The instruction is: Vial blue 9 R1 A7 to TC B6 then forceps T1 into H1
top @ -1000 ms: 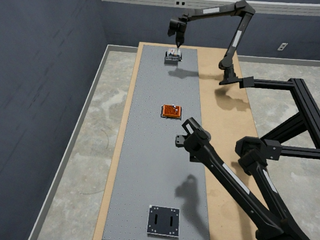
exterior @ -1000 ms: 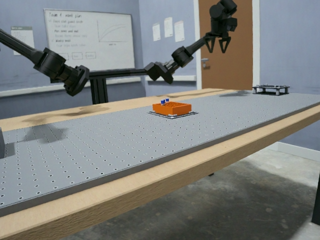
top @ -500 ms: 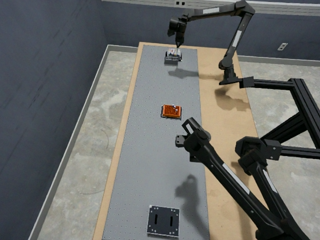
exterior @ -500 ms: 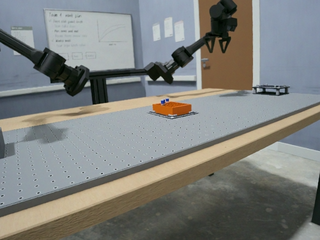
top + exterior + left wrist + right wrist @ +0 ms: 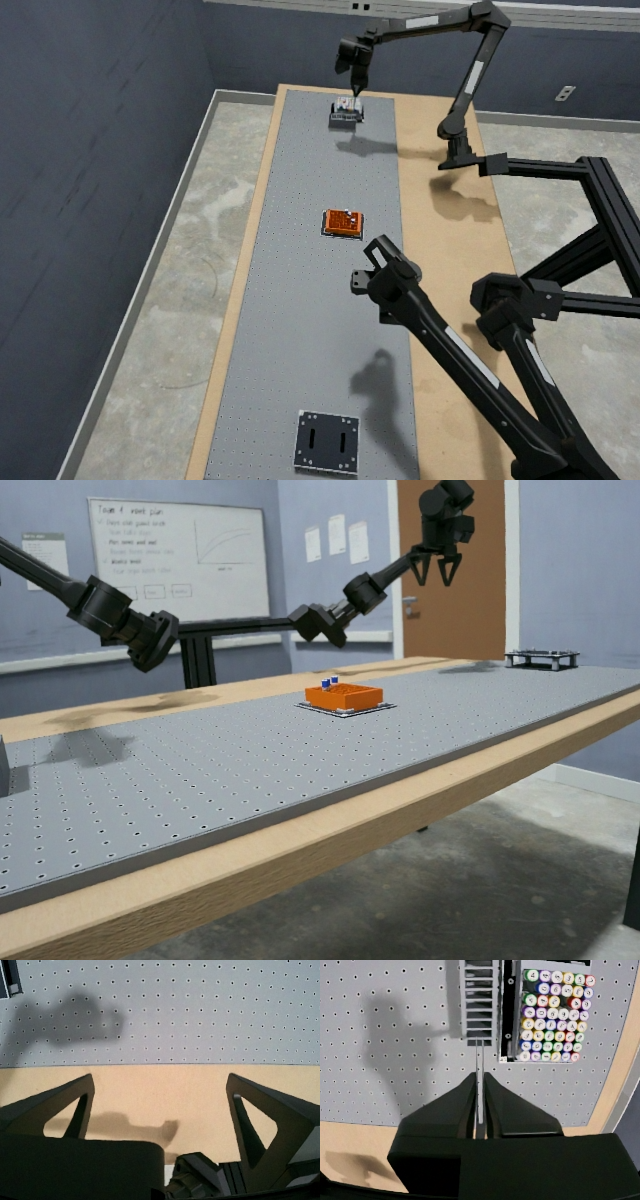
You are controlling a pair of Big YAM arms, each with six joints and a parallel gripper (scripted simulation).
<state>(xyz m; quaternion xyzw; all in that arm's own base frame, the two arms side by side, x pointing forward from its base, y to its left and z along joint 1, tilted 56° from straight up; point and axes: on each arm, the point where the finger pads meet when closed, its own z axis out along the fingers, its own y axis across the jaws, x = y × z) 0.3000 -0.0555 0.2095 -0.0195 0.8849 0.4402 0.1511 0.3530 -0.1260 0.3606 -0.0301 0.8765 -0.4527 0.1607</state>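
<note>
My right gripper is now 15 cm above the grey holder H1 and 4 cm short of it. From my right hand the other things lie so: orange tube carrier (56 cm to the left, 15 cm below, 5 cm ahead).
</note>
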